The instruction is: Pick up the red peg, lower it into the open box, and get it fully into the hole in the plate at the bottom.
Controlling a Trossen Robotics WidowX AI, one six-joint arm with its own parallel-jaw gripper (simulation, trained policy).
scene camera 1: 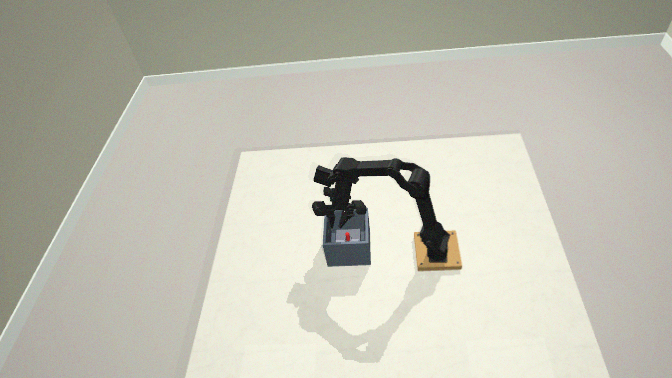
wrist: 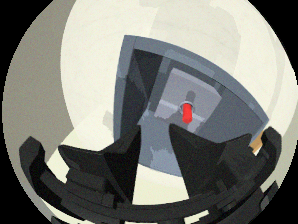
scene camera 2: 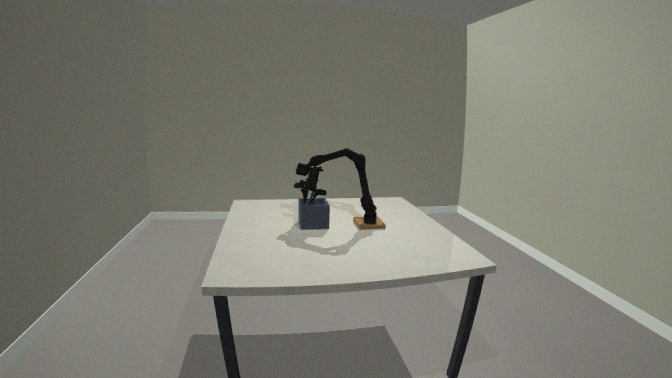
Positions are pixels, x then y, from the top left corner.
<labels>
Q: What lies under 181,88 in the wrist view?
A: A light grey plate.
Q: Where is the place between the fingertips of my gripper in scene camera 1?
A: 335,227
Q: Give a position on a grey-blue box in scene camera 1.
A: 357,253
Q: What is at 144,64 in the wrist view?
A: A grey-blue box.
</labels>
